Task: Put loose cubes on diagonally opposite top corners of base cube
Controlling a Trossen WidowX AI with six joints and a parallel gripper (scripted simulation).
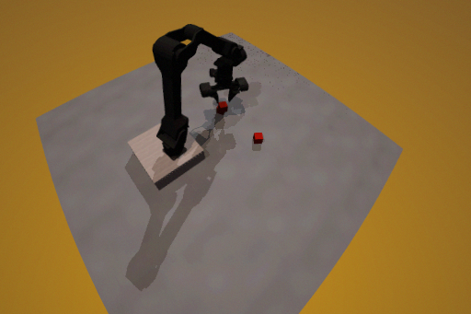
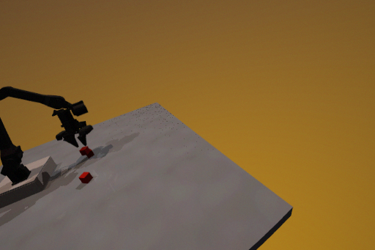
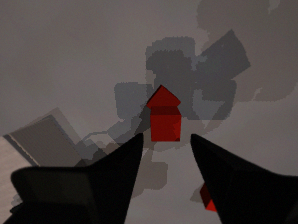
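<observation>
My gripper tip is now 30 mm above the red cube.
</observation>
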